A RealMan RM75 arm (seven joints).
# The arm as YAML. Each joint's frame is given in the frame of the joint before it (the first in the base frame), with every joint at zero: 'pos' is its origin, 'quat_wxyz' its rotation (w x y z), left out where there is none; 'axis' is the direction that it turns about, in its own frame. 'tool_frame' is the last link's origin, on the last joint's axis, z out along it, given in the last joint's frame.
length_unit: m
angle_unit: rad
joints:
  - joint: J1
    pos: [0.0, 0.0, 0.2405]
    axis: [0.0, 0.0, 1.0]
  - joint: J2
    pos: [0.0, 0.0, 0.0]
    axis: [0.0, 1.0, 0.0]
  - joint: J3
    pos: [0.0, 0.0, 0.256]
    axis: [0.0, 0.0, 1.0]
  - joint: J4
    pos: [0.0, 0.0, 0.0]
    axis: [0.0, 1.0, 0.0]
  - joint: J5
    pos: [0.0, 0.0, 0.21]
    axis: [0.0, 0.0, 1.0]
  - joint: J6
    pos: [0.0, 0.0, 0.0]
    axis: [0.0, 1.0, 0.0]
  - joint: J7
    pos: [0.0, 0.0, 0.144]
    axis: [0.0, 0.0, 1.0]
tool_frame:
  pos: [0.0, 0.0, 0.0]
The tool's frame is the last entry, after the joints.
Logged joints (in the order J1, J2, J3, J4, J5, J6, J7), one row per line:
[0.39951 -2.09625 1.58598 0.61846 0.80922 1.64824 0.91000]
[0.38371 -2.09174 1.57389 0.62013 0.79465 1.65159 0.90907]
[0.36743 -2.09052 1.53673 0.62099 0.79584 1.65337 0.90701]
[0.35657 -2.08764 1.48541 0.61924 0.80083 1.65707 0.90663]
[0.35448 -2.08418 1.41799 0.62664 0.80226 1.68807 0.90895]
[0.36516 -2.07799 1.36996 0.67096 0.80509 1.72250 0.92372]
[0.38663 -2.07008 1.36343 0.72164 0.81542 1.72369 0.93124]
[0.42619 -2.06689 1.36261 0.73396 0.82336 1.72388 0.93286]
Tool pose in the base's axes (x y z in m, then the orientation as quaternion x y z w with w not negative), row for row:
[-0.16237 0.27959 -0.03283 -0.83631 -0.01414 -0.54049 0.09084]
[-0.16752 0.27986 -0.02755 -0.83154 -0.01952 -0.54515 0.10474]
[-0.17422 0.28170 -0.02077 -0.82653 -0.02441 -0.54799 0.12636]
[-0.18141 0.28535 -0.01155 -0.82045 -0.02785 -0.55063 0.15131]
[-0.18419 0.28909 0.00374 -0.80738 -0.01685 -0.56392 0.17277]
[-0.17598 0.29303 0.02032 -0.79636 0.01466 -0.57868 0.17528]
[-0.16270 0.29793 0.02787 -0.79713 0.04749 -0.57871 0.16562]
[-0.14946 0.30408 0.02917 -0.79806 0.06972 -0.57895 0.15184]
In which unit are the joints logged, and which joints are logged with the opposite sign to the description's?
The joints are logged in radians. Opposite sign: J1, J7.
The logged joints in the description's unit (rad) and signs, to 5 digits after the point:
[-0.39951 -2.09625 1.58598 0.61846 0.80922 1.64824 -0.91000]
[-0.38371 -2.09174 1.57389 0.62013 0.79465 1.65159 -0.90907]
[-0.36743 -2.09052 1.53673 0.62099 0.79584 1.65337 -0.90701]
[-0.35657 -2.08764 1.48541 0.61924 0.80083 1.65707 -0.90663]
[-0.35448 -2.08418 1.41799 0.62664 0.80226 1.68807 -0.90895]
[-0.36516 -2.07799 1.36996 0.67096 0.80509 1.72250 -0.92372]
[-0.38663 -2.07008 1.36343 0.72164 0.81542 1.72369 -0.93124]
[-0.42619 -2.06689 1.36261 0.73396 0.82336 1.72388 -0.93286]

